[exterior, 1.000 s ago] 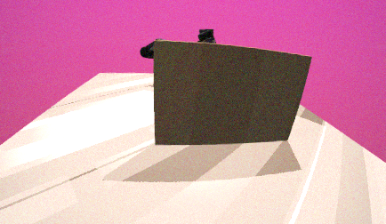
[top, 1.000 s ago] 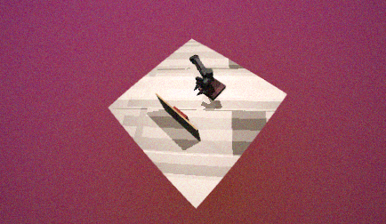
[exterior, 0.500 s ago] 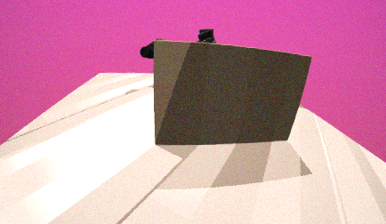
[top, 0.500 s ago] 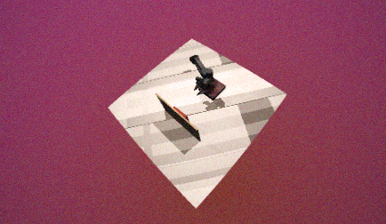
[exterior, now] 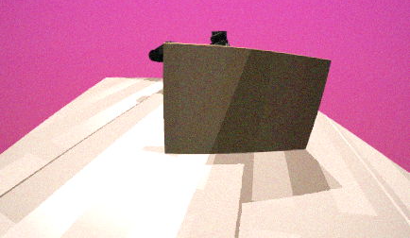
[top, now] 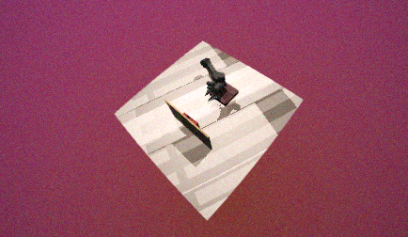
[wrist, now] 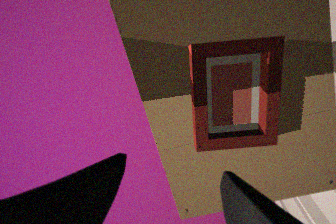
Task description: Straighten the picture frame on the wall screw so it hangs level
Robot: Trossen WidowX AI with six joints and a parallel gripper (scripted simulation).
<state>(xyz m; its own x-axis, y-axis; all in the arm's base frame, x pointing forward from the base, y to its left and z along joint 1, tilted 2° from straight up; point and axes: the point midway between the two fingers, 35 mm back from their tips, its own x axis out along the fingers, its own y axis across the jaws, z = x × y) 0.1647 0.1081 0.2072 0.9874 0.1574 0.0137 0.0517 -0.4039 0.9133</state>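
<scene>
Now: gripper tip 20 cm short of the picture frame, 5 cm to the right of it and 9 cm above it. Also, from my gripper tip: wall panel (22 cm ahead, 5 cm to the left, 9 cm below).
</scene>
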